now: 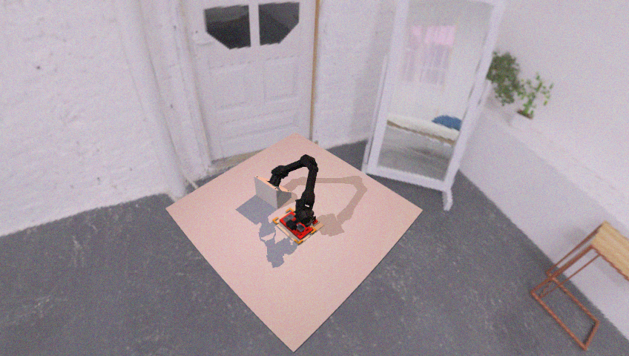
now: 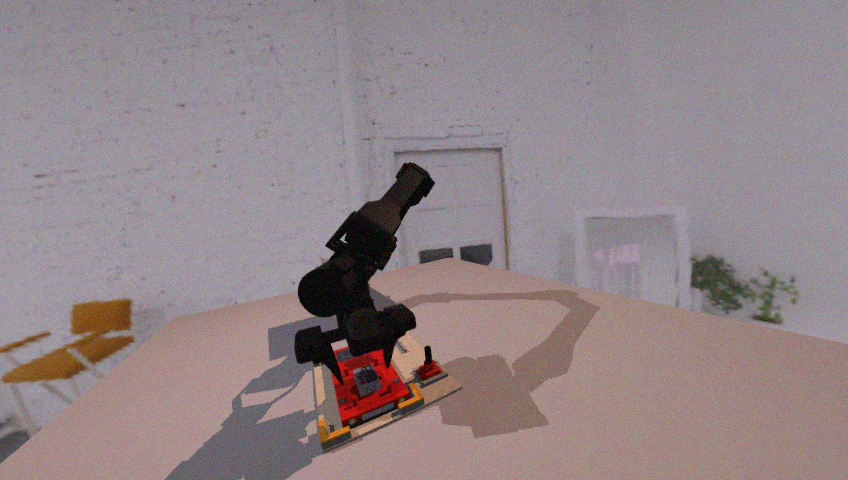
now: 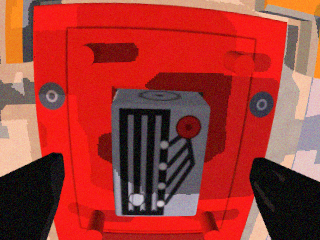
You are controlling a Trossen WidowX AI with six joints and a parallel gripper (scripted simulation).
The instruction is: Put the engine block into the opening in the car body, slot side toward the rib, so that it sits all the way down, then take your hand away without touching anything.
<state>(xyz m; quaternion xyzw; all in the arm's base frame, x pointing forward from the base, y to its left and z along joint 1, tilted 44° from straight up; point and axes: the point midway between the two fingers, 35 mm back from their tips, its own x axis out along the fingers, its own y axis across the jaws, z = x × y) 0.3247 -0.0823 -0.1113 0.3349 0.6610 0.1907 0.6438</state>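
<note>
Right now the engine block is 20 mm below my gripper tip and 10 mm to the left of it. From my gripper tip the other things lie so: black peg (110 mm to the left, 40 mm ahead, 10 mm below).
</note>
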